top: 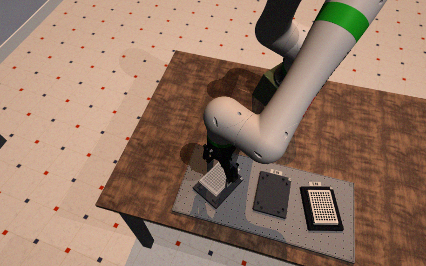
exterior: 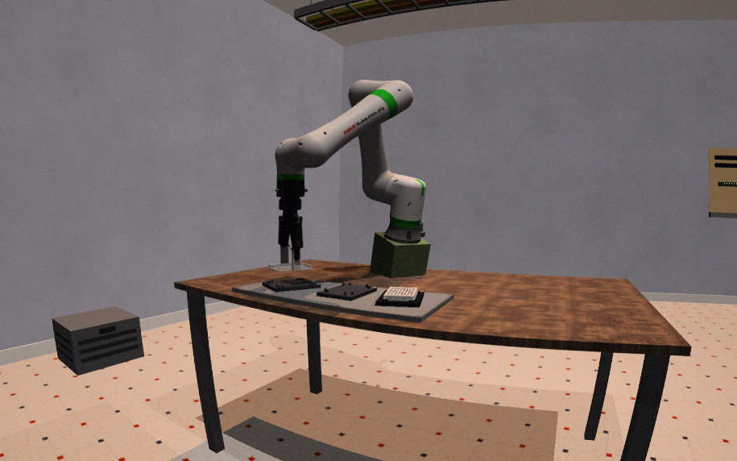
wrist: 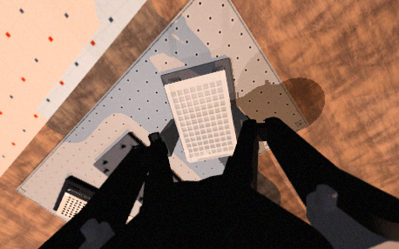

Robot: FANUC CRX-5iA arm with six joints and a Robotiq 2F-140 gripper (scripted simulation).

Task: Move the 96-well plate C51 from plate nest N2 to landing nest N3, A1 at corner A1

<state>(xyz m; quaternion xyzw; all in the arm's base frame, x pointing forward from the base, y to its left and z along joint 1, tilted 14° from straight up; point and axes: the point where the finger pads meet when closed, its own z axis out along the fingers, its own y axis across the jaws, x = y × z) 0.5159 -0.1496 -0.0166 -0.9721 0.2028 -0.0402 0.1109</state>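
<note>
Now: hand 20 mm above the white 96-well plate C51. Also, from my hand: dark plate nest N2 (80 mm below); N2 label (90 mm behind, 40 mm to the left, 90 mm below); landing nest N3 (30 mm behind, 210 mm to the left, 80 mm below).
</note>
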